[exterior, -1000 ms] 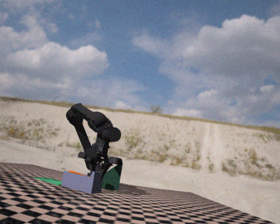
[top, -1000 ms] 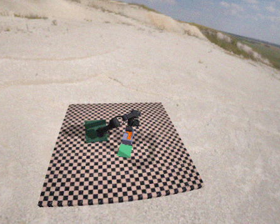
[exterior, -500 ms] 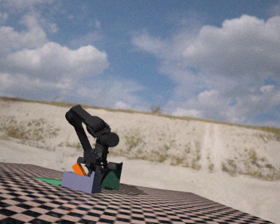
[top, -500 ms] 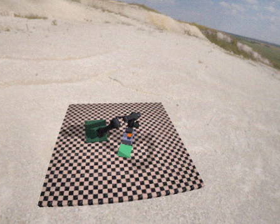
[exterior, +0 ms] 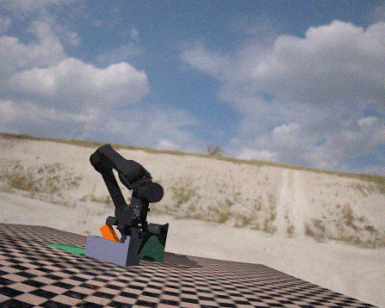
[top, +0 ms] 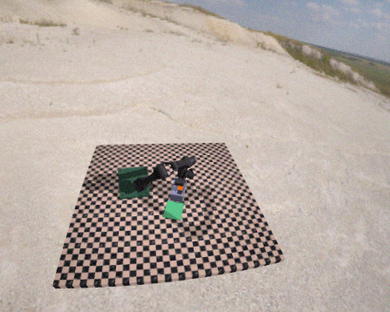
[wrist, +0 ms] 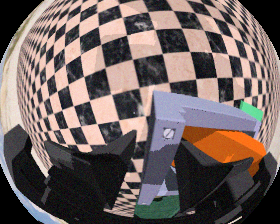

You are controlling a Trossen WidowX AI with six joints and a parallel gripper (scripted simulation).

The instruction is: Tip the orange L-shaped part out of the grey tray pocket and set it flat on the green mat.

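The orange L-shaped part is 20 mm behind my gripper tip, 50 mm to the right of it and 10 mm above it. From my gripper tip the other things lie so: green mat (90 mm behind, 210 mm to the right, 50 mm below).
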